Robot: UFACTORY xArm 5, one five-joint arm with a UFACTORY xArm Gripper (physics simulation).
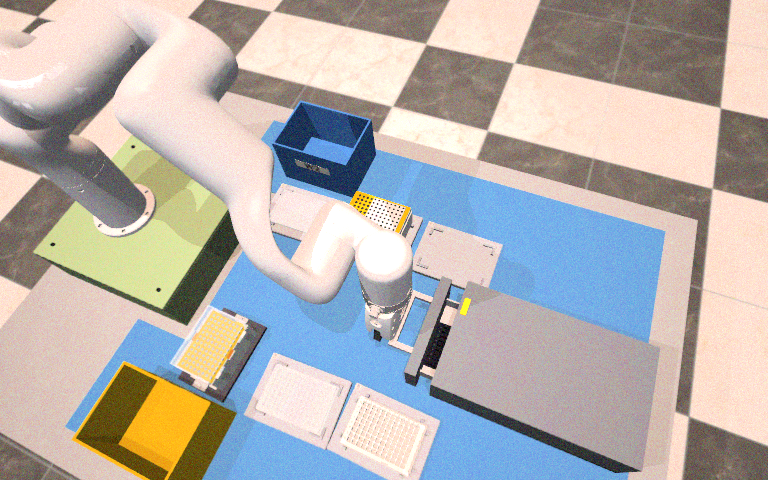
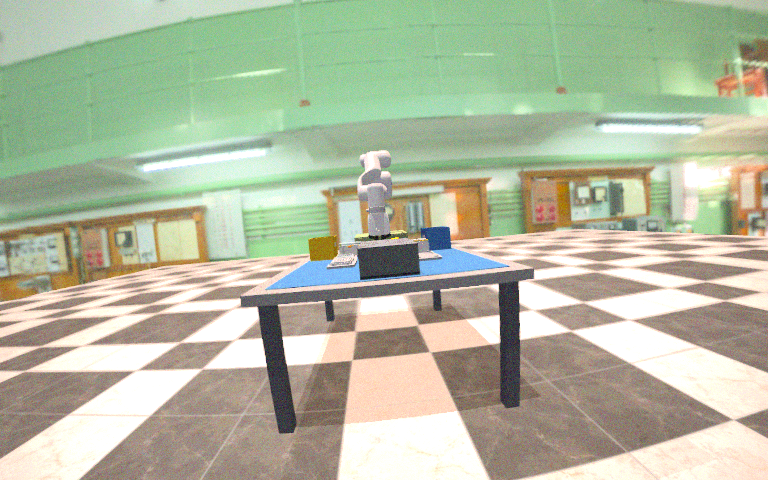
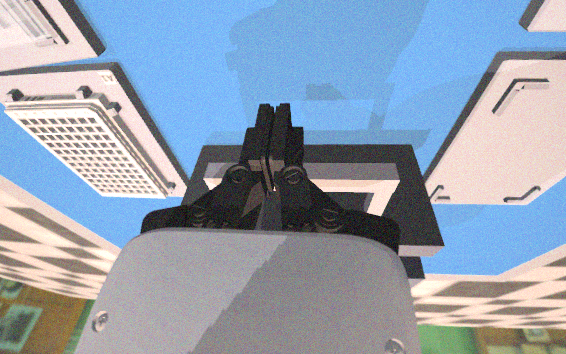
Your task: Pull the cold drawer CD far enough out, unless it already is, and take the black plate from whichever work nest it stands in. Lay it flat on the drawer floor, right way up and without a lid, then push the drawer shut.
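Seen in the pictures: gripper, between the fingertips: [image 3: 278,122]; arm's base, origin of its link: [image 1: 126,211].
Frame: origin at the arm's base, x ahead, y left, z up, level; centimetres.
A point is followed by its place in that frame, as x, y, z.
The cold drawer's dark front panel [image 1: 428,333] @[66.1, -10.4, -1.0] [image 3: 417,215] @[66.0, -0.5, -3.1] stands a short way out from the grey cabinet [image 1: 549,362] @[86.2, -10.8, -0.2] [image 2: 389,260] @[101.7, -13.6, -4.9]. The black plate [image 1: 437,342] @[67.8, -9.8, -7.1] lies low inside the drawer and shows in part through the gap between panel and cabinet; no lid shows on that part. The rest is hidden under the cabinet and behind the panel. A pale handle frame [image 1: 402,346] @[62.1, -13.2, -2.8] [image 3: 385,192] @[62.4, -3.0, -2.9] sticks out from the panel. My gripper [image 1: 377,336] [image 2: 380,236] @[58.5, -8.8, -5.5] [image 3: 278,122] @[58.5, -8.8, -5.5] is shut and empty, pointing down at the outer side of the handle. Whether it touches the handle cannot be told.
A pale plate [image 1: 297,396] @[45.5, -25.2, -7.8] and a white gridded plate [image 1: 384,433] @[62.2, -27.2, -7.8] [image 3: 92,150] @[60.8, -27.0, -8.1] sit in nests at the near side. An empty nest [image 1: 458,251] @[68.1, 10.5, -9.1] [image 3: 520,135] @[65.5, 8.3, -9.1], a yellow-and-white tip box [image 1: 385,213] @[52.3, 12.5, -2.7] and a blue bin [image 1: 322,164] @[36.4, 20.3, -0.6] stand opposite. A yellow bin [image 1: 164,418] @[22.2, -34.8, -9.9] stands front left.
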